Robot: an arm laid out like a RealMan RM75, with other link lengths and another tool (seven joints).
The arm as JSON. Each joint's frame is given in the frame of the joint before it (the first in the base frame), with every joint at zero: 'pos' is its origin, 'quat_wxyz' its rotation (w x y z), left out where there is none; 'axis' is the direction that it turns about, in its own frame. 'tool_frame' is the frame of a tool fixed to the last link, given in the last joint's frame.
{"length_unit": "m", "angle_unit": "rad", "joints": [
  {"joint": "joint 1", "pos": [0.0, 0.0, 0.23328], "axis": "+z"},
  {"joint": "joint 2", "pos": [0.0, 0.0, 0.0], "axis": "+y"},
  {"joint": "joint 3", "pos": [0.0, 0.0, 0.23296], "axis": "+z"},
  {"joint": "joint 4", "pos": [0.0, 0.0, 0.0], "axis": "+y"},
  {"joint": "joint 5", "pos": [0.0, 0.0, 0.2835], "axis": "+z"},
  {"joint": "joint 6", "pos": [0.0, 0.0, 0.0], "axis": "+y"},
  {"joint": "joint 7", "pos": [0.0, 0.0, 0.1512], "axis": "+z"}
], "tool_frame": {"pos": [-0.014, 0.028, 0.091], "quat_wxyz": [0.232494, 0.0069, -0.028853, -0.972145]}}
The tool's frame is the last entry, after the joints.
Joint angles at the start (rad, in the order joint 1, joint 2, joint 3, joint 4, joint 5, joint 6, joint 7):
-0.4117, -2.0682, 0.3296, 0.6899, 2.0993, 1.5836, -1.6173
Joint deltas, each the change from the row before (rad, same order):
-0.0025, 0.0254, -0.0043, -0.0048, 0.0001, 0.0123, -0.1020
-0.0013, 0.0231, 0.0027, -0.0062, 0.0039, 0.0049, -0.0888
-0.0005, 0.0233, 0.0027, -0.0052, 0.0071, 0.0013, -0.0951
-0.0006, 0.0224, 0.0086, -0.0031, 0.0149, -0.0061, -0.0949
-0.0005, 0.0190, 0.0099, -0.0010, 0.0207, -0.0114, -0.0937
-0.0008, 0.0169, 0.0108, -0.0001, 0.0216, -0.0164, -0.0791
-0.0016, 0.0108, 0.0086, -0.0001, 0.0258, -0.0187, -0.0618
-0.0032, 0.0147, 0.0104, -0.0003, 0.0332, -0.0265, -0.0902
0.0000, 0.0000, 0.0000, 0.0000, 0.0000, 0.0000, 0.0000
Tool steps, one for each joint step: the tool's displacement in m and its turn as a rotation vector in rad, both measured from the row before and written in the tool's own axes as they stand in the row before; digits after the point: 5 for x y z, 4 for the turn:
-0.00707, 0.00632, -0.00833, -0.0026, -0.0023, -0.0882
-0.00451, 0.00509, -0.00660, -0.0025, 0.0073, -0.0772
-0.00410, 0.00576, -0.00704, -0.0078, 0.0110, -0.0836
-0.00222, 0.00641, -0.00611, -0.0130, 0.0230, -0.0815
-0.00076, 0.00688, -0.00506, -0.0193, 0.0278, -0.0809
-0.00041, 0.00775, -0.00423, -0.0259, 0.0275, -0.0661
0.00143, 0.00720, -0.00210, -0.0269, 0.0274, -0.0523
0.00012, 0.01038, -0.00286, -0.0403, 0.0303, -0.0759
0.00000, 0.00000, 0.00000, 0.0000, 0.0000, 0.0000

